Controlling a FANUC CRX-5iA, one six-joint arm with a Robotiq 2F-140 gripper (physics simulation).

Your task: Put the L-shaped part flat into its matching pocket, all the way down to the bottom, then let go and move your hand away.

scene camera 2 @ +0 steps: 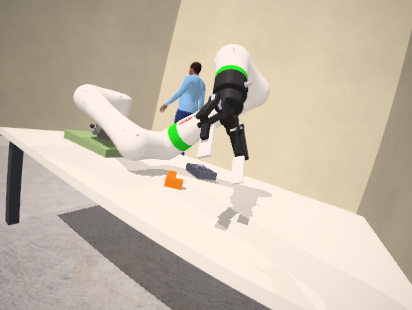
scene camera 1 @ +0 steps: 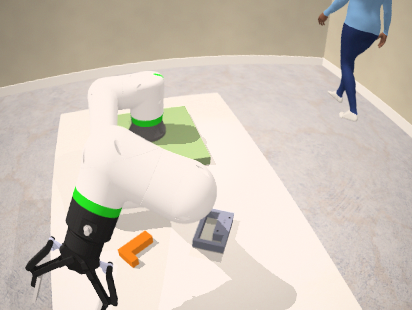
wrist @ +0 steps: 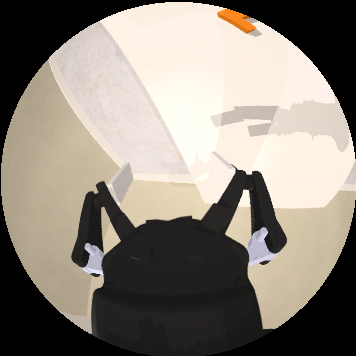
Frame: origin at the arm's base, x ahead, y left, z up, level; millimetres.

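Seen in the pictures: gripper, fingertip midpoint: (scene camera 2: 222, 171) (wrist: 169, 164); arm's base, origin of the base link: (scene camera 1: 147, 131).
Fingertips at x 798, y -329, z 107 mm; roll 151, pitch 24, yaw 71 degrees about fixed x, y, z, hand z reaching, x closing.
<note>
Pixels of each thing's top centre, then the offset from my fingertips to it. Level surfaces: height alone.
- orange L-shaped part, middle of its top: (scene camera 1: 138, 246) (scene camera 2: 175, 175) dx -252, dy +206, dz -117 mm
- dark grey block with the pocket, middle of its top: (scene camera 1: 214, 226) (scene camera 2: 201, 167) dx -275, dy +432, dz -110 mm
- white table, its level: dz -146 mm
The orange L-shaped part (scene camera 1: 137, 243) (scene camera 2: 173, 182) (wrist: 237, 21) lies flat on the table, cut by the top edge of the wrist view. The dark grey block with the pocket (scene camera 1: 209, 246) (scene camera 2: 201, 171) lies apart from it, to its right in scene camera 1; an opening with a raised area at its right side shows there. The block does not show in the wrist view. My gripper (scene camera 1: 70, 298) (scene camera 2: 221, 162) (wrist: 169, 164) is open and empty, its fingers wide apart. It hangs tilted above the table, away from both part and block. One fingertip is partly cut off in scene camera 1.
The white table (scene camera 1: 260, 210) (scene camera 2: 300, 225) carries a green base plate (scene camera 1: 185, 117) (scene camera 2: 90, 144) under the arm's base. A person in a blue top (scene camera 1: 367, 22) (scene camera 2: 189, 92) is on the floor beyond the table. The arm's shadow falls near the block.
</note>
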